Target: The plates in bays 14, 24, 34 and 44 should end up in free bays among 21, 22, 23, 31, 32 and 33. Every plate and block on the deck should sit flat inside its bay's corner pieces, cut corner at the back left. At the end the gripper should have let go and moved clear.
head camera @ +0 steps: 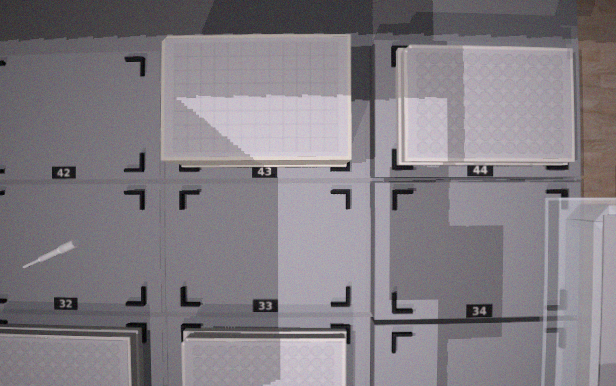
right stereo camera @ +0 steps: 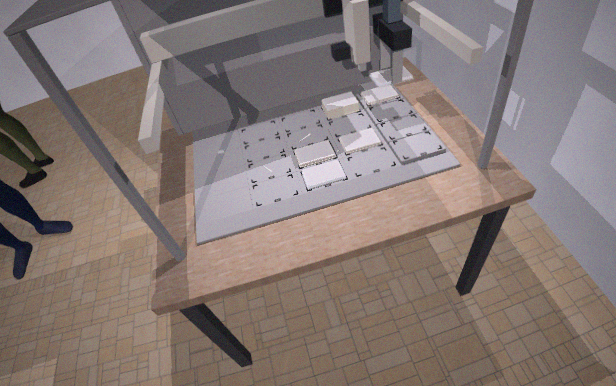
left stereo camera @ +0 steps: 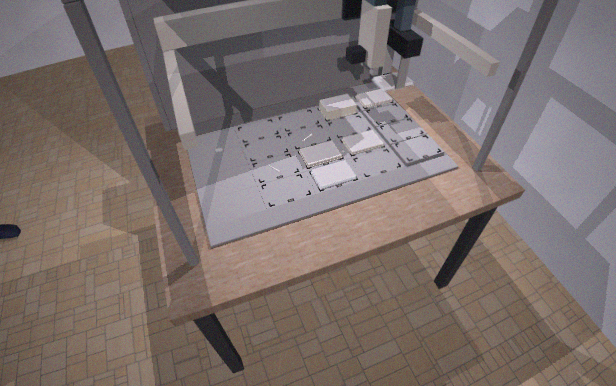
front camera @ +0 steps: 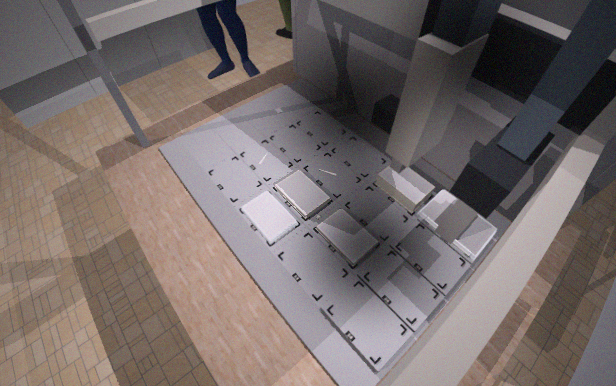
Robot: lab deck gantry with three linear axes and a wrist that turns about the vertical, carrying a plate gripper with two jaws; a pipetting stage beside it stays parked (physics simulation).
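Frame: origin at the robot's base, x ahead, y left, z up, level; metres.
Seen in the pictures: gripper, fingertip midpoint: (right stereo camera: 391, 76) (left stereo camera: 392, 81) (front camera: 457, 222); robot's base, origin of the base link: (right stereo camera: 257, 205) (left stereo camera: 270, 205) (front camera: 210, 172).
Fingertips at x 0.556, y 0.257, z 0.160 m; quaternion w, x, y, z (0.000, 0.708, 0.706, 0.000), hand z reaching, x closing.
Pixels of each thing's top centre, then the offset from my fingertips to it. "spot": a spot on its surface instead.
- pale plate, middle of its top: (front camera: 458, 220) (right stereo camera: 391, 74) (left stereo camera: 393, 79) 0.000 m ahead, 0.000 m left, 0.007 m up
- tall block, middle of its top: (head camera: 255, 96) (front camera: 406, 180) (right stereo camera: 339, 100) (left stereo camera: 337, 102) 0.164 m back, 0.107 m left, 0.118 m down
- white plate, middle of its top: (front camera: 268, 214) (right stereo camera: 323, 172) (left stereo camera: 333, 172) 0.328 m back, 0.214 m right, 0.146 m down
- bay 32, surface spot: (head camera: 50, 255) spot: 0.336 m back, 0.006 m right, 0.155 m down
- bay 21, surface spot: (front camera: 262, 159) spot: 0.494 m back, 0.117 m right, 0.155 m down
My gripper (left stereo camera: 394, 80) (right stereo camera: 391, 77) is shut on a pale plate (left stereo camera: 382, 82) (right stereo camera: 378, 77) and holds it high at the right of the deck, roughly over bay 34. A pale see-through edge, probably of this plate, shows at the right of the head view, where the jaws do not show. One plate (front camera: 457, 220) (head camera: 487, 105) sits in bay 44. Another plate (front camera: 347, 235) (head camera: 265, 360) (left stereo camera: 363, 142) (right stereo camera: 360, 140) sits in bay 23, and a plate (front camera: 302, 192) (head camera: 65, 357) (left stereo camera: 320, 153) in bay 22. Bays 32, 33 and 34 bear no plate.
A tall block (front camera: 405, 187) (head camera: 257, 100) (left stereo camera: 338, 106) stands in bay 43. A white plate (front camera: 270, 217) (left stereo camera: 333, 175) (right stereo camera: 324, 174) sits in bay 12. Loose pipette tips lie in bay 32 (head camera: 50, 255) and bay 21 (front camera: 262, 159). The parked pipetting stage (left stereo camera: 375, 37) (right stereo camera: 356, 35) hangs left of the gripper.
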